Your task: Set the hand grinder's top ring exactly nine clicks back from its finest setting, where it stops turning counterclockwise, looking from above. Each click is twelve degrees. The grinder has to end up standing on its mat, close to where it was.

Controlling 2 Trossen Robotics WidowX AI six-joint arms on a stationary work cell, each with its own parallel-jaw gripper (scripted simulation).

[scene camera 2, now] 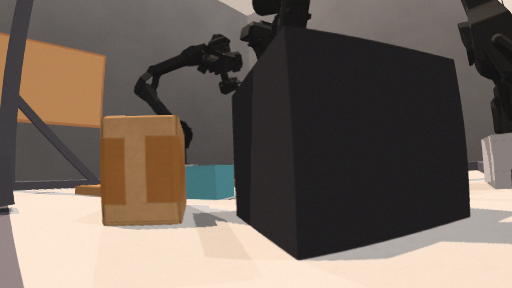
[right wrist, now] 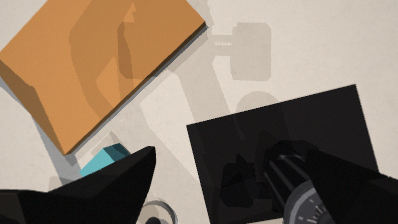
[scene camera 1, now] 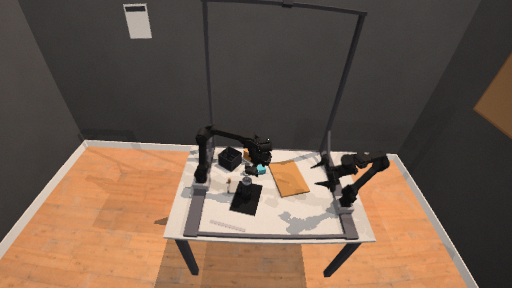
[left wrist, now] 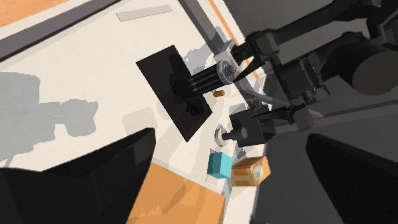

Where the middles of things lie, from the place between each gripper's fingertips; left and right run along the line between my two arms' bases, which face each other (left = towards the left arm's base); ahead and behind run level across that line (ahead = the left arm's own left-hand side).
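Measured from my right hand: black mat (right wrist: 226, 149) 230 mm below, 60 mm ahead, 60 mm to the right; orange board (scene camera 1: 289, 181) 220 mm below, 170 mm behind, 190 mm to the left; teal block (scene camera 2: 207, 182) 210 mm below and 180 mm behind; black box (scene camera 2: 340, 142) 180 mm below, 210 mm behind, 230 mm to the right.
My left hand (scene camera 2: 237, 70) is 34 cm above the orange board, 12 cm to the left of it and 26 cm past it. Measured from my left hand: black mat 35 cm below, 4 cm behind, 37 cm to the right; teal block 33 cm below, 28 cm behind, 32 cm to the right; black box 30 cm below, 31 cm behind, 54 cm to the right.
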